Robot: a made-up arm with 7 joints. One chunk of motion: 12 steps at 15 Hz.
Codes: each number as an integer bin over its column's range. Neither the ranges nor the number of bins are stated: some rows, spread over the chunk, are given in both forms.
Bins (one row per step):
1: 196 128 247 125 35 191 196
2: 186 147 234 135 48 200 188
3: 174 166 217 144 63 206 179
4: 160 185 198 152 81 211 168
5: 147 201 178 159 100 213 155
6: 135 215 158 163 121 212 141
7: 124 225 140 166 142 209 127
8: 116 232 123 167 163 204 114
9: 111 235 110 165 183 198 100
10: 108 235 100 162 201 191 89
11: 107 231 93 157 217 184 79
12: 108 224 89 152 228 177 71
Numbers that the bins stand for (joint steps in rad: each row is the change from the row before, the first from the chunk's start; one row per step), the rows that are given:
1: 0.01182 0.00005 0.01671 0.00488 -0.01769 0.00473 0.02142
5: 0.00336 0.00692 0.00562 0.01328 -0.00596 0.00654 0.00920
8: -0.00198 0.00984 -0.00322 0.01526 0.00540 0.00580 -0.00302
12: -0.00336 0.00908 -0.00869 0.01155 0.01713 0.00358 -0.01584
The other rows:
2: 0.01009 0.00184 0.01462 0.00735 -0.01534 0.00547 0.01903
3: 0.00802 0.00362 0.01189 0.00958 -0.01264 0.00596 0.01635
4: 0.00561 0.00541 0.00884 0.01155 -0.00939 0.00638 0.01307
6: 0.00129 0.00824 0.00240 0.01427 -0.00217 0.00646 0.00502
7: -0.00060 0.00918 -0.00049 0.01501 0.00162 0.00621 0.00085
9: -0.00285 0.01012 -0.00531 0.01476 0.00901 0.00531 -0.00720
10: -0.00336 0.01012 -0.00692 0.01402 0.01226 0.00473 -0.01047
11: -0.00354 0.00974 -0.00805 0.01279 0.01515 0.00415 -0.01345

